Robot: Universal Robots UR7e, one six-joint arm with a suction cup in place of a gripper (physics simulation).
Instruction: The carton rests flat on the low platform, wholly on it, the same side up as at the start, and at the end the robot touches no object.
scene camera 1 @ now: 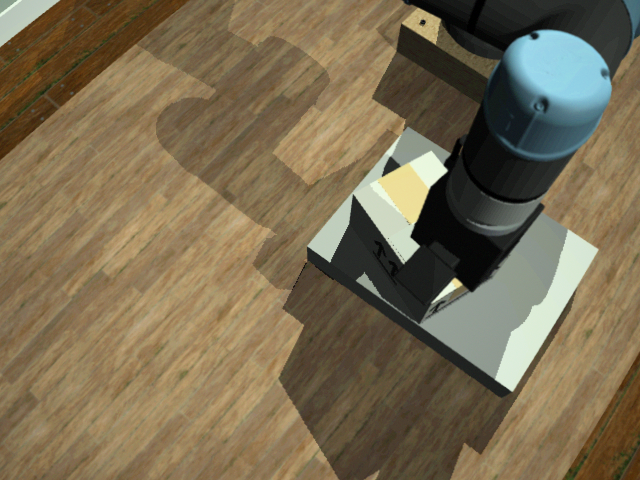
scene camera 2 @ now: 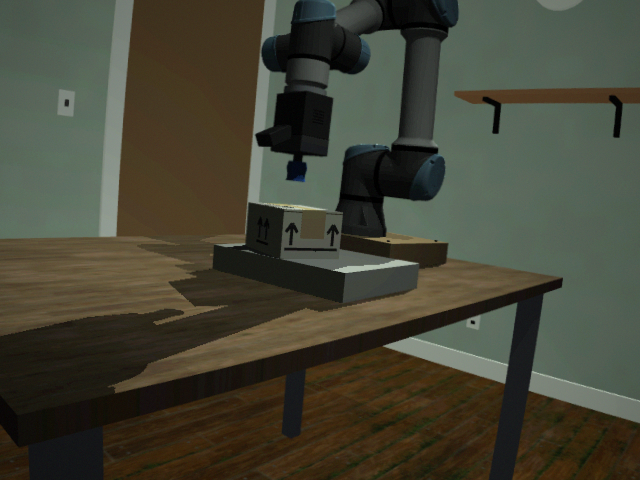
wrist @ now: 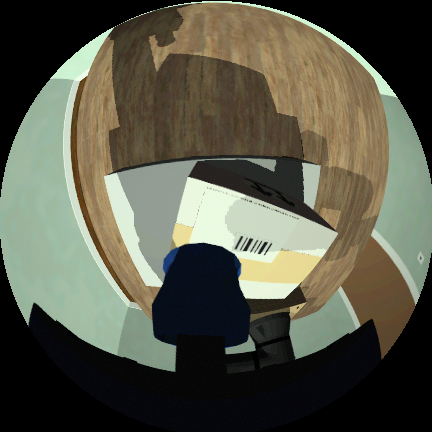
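Seen in the pictures: hand, its tool point: point(scene camera 2: 295, 180) point(wrist: 201, 272); arm's base, origin of its link: point(scene camera 2: 357, 232) point(wrist: 267, 321).
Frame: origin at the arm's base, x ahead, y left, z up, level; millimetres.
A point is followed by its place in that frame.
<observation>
The white carton point(scene camera 1: 405, 188) @[z 72, x 359, y 136 mm] point(scene camera 2: 310, 248) @[z 4, x 387, y 271 mm] point(wrist: 215, 220) @[z 72, x 414, y 237 mm] rests flat on the low grey platform point(scene camera 1: 571, 263) @[z -15, x 230, y 344 mm] point(scene camera 2: 381, 285) @[z -45, x 312, y 380 mm] point(wrist: 122, 212) @[z -15, x 363, y 368 mm], turned at an angle to its edges. Its arrows point up in the scene camera 2 view, and its tape and barcode face up in the wrist view. One lower corner is very close to a platform edge; the carton appears wholly on the platform. My gripper, a blue suction cup point(scene camera 2: 296, 173) point(wrist: 202, 270), hangs above the carton with a visible gap and holds nothing. The cup is hidden under the wrist in the scene camera 1 view.
The arm's base stands on a wooden block point(scene camera 1: 444, 67) @[z -32, x 102, y -3 mm] point(scene camera 2: 418, 253) @[z -30, x -51, y 169 mm] behind the platform. The platform stands on the wooden table point(scene camera 1: 155, 310) @[z -63, x 678, y -1 mm] point(scene camera 2: 242, 341) @[z -63, x 670, y 502 mm] point(wrist: 320, 90) @[z -63, x 643, y 58 mm]. A wall shelf point(scene camera 2: 547, 96) is at the right in the scene camera 2 view.
</observation>
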